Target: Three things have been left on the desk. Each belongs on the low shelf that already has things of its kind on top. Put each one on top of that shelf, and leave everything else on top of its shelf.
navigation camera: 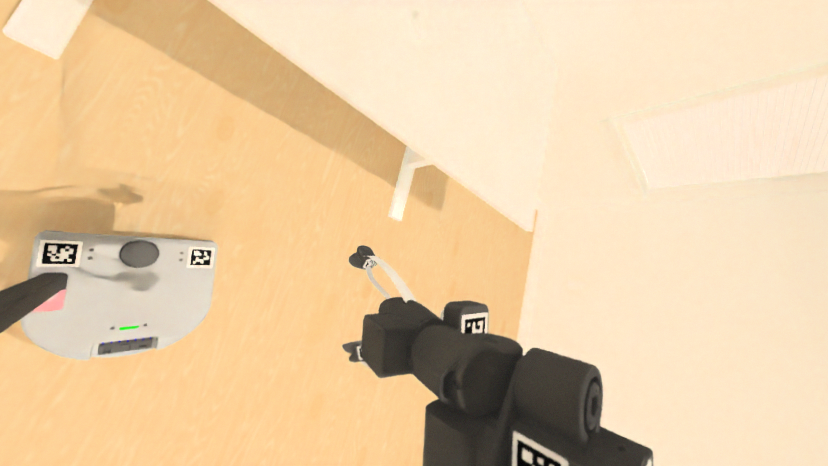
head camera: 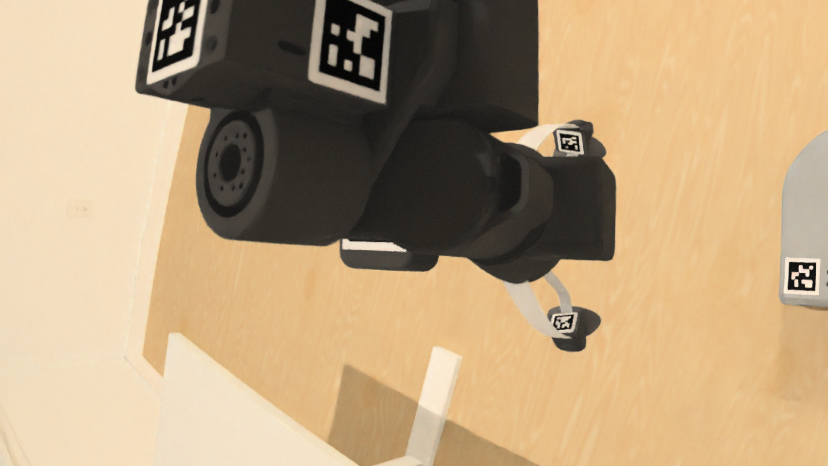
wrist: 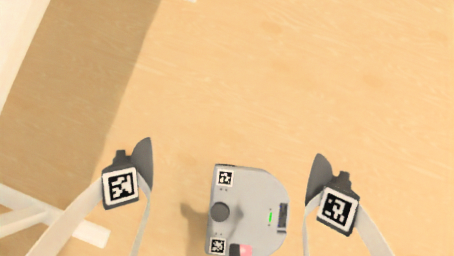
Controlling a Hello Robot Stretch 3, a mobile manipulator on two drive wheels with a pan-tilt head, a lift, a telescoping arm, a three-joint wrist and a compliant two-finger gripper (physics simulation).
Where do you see the gripper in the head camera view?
At 581, 236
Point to a white desk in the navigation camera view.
At 474, 98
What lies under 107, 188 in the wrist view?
The gripper.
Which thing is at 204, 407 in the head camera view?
A white desk.
